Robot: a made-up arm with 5 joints. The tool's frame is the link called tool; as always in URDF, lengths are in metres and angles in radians. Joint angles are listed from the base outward. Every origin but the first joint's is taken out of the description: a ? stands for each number. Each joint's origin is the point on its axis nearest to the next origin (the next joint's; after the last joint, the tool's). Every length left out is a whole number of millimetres.
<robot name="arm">
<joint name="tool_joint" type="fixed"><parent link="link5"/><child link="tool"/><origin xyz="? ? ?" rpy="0 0 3.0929"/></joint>
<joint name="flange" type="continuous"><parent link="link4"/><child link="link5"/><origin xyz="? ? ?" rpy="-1.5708 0 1.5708"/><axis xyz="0 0 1"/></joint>
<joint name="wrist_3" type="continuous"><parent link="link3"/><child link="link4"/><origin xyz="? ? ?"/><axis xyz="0 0 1"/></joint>
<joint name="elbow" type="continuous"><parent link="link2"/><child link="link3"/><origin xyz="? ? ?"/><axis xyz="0 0 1"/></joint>
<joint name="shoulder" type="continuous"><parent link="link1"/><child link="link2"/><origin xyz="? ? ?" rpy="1.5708 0 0"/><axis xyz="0 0 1"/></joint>
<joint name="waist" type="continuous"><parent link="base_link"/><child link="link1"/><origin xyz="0.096 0 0.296" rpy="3.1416 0 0"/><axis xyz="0 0 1"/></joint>
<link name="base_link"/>
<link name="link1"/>
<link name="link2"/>
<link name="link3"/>
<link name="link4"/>
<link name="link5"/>
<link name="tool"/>
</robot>
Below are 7 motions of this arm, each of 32 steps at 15 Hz.
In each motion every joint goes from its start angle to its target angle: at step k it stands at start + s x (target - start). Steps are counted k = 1, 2, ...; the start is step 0. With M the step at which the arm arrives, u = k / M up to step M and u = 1 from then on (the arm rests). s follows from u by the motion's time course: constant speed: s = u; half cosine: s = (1 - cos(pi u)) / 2; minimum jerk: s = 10 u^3 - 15 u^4 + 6 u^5.
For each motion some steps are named. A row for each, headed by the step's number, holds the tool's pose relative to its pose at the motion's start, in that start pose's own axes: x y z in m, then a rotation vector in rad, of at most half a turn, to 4 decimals.
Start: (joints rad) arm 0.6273 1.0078 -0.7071 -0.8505 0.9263
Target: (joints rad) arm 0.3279 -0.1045 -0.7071 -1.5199 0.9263
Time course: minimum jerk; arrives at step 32
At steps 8, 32:
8: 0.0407 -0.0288 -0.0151 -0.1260 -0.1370 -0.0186
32: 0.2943 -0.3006 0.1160 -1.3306 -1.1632 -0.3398

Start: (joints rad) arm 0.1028 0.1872 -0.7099 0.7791 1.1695
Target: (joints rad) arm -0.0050 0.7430 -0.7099 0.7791 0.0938
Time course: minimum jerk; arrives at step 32
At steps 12, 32:
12: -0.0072 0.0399 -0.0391 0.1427 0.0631 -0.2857
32: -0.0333 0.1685 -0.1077 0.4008 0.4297 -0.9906

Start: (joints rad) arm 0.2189 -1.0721 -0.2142 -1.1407 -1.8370
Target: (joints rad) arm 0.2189 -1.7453 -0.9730 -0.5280 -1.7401
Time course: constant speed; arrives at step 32
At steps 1, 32:
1: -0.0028 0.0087 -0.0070 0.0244 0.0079 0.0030
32: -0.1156 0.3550 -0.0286 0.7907 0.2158 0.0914

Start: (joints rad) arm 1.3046 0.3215 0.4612 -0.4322 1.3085
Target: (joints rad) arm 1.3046 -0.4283 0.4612 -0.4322 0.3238
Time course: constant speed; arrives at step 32
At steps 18, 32:
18: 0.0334 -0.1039 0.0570 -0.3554 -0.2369 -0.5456
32: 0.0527 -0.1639 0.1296 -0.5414 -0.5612 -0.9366

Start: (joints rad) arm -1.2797 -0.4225 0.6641 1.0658 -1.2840
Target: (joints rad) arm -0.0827 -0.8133 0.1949 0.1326 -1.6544
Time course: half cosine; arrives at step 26
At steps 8, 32:
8: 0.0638 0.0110 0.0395 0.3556 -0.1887 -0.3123
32: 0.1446 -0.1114 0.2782 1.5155 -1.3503 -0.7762

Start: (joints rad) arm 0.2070 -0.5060 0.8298 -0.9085 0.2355
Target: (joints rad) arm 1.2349 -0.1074 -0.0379 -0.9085 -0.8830
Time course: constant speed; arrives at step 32
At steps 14, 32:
14: 0.0258 -0.1227 -0.0253 -0.3353 -0.2212 -0.1969
32: 0.1035 -0.2626 0.0213 -0.4931 -0.6410 -0.2989

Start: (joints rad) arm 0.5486 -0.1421 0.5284 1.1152 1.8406
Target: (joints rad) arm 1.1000 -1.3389 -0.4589 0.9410 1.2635
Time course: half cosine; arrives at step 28
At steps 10, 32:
10: -0.0386 -0.0051 0.1259 -0.6530 0.1548 -0.3035
32: 0.1008 0.2579 0.3252 -2.3692 0.5176 -0.4902

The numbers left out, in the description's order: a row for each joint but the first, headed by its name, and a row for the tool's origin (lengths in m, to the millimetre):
tool: 0 0 0
flange: 0.089 0 0
wrist_3: 0.176 -0.007 0
elbow: 0.036 -0.145 0
shoulder: 0.041 -0.001 0

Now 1 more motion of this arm.
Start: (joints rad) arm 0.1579 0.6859 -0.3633 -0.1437 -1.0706
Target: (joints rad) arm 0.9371 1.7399 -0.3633 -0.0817 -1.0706
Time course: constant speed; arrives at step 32
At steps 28, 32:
28: 0.0118 -0.3855 0.1381 -1.0862 -0.0921 -0.4385
32: -0.0116 -0.4158 0.1792 -1.2154 -0.0849 -0.5506

